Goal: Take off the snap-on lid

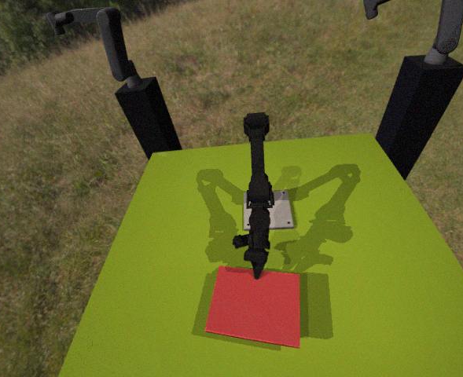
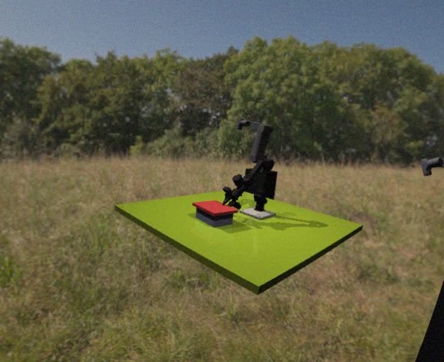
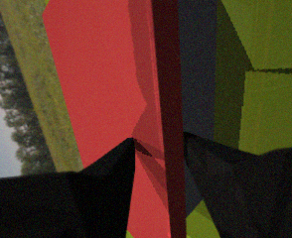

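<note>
The red lid lies 80 mm ahead of my gripper tip, 10 mm to the right of it and 10 mm above it. The rest, counted from my gripper tip: blue-grey storage box 80 mm ahead, 40 mm below, 10 mm to the right.
</note>
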